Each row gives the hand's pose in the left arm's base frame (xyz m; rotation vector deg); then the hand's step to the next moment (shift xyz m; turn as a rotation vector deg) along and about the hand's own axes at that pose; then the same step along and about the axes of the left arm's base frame.
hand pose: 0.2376 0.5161 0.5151 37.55 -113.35 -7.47
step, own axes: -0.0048 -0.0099 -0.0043 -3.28 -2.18 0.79
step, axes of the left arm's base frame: 0.0092 -0.0052 -0.0053 1.32 -0.36 -3.78
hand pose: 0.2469 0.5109 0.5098 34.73 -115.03 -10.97
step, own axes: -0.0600 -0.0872 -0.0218 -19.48 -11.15 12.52
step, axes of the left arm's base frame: 0.0711 -0.0431 -0.0690 0.48 -1.48 -25.65
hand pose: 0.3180 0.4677 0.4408 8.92 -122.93 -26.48
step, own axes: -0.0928 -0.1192 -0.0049 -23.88 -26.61 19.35
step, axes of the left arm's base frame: 0.0507 -0.0853 -0.1140 -3.44 -12.67 -38.48
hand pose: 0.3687 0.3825 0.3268 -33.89 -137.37 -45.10
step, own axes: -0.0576 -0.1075 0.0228 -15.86 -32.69 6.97
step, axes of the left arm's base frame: -0.0236 -0.0776 -0.0939 -8.45 -23.18 -27.57
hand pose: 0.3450 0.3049 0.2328 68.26 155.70 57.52
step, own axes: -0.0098 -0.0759 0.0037 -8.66 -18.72 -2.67
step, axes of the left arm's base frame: -0.0420 -0.0428 -0.0477 -6.82 -16.67 -10.40
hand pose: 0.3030 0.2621 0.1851 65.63 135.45 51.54
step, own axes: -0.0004 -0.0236 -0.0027 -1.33 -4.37 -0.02
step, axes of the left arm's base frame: -0.0146 -0.0124 -0.0141 -1.67 -3.11 -2.90
